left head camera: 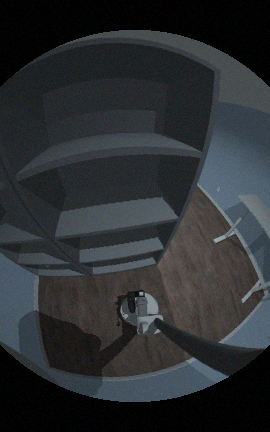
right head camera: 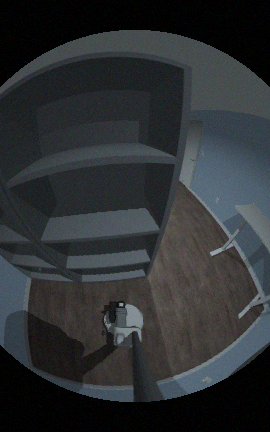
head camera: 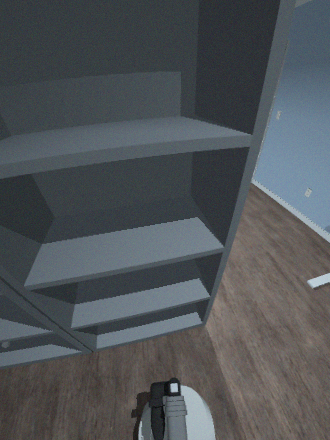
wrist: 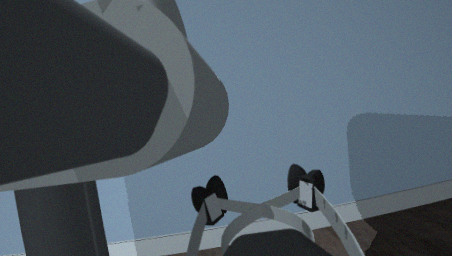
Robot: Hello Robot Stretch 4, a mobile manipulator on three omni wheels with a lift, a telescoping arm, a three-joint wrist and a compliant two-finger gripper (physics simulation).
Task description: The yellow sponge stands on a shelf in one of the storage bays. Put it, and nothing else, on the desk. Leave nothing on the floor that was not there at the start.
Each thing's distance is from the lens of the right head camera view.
door (right head camera: 195, 127): 362 cm
